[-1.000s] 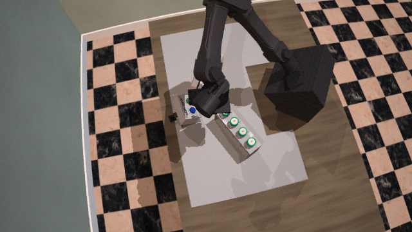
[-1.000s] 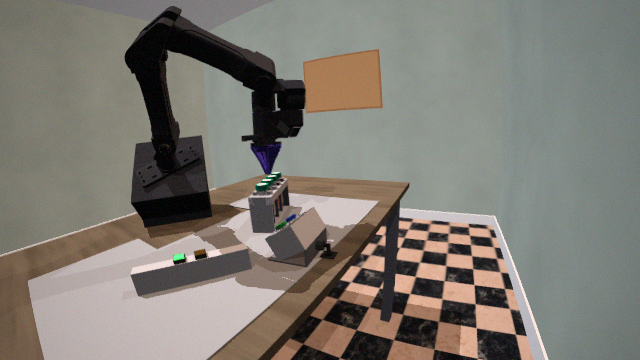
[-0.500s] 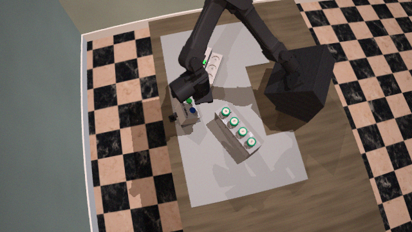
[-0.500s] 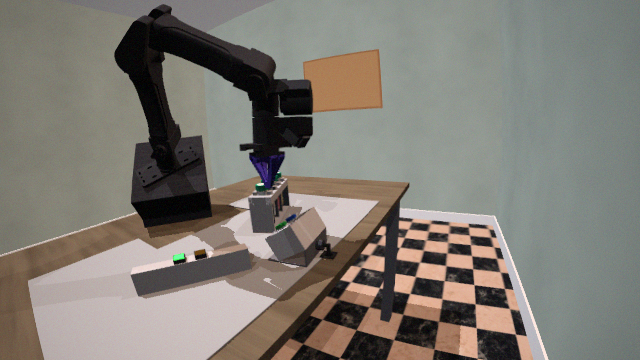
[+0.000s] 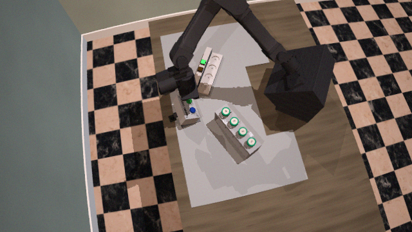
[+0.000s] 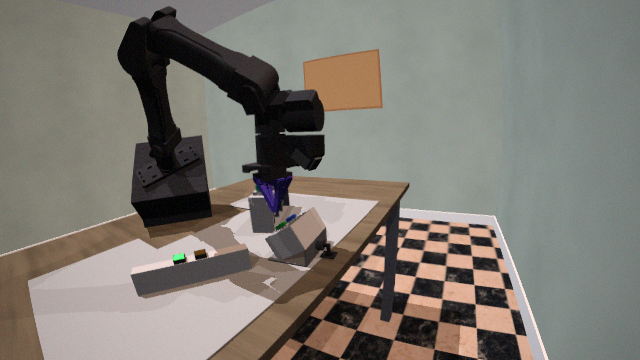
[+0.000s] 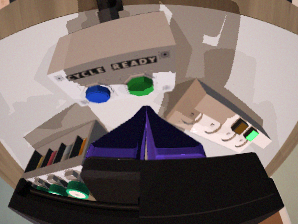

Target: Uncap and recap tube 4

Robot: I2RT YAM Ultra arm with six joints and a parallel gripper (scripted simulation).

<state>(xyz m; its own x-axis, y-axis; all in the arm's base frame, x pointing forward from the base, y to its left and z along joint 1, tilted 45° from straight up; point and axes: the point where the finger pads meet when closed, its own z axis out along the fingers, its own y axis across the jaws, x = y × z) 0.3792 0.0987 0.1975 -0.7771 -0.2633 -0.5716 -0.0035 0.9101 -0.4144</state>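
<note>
Right now the green ready key is 40 mm below my hand and 10 mm ahead of it. Round my hand: cap 3: 150 mm behind, 140 mm to the left, 10 mm above; cap 2: 190 mm to the left, 180 mm behind, 10 mm above; blue cycle key: 50 mm to the left, 40 mm below.
</note>
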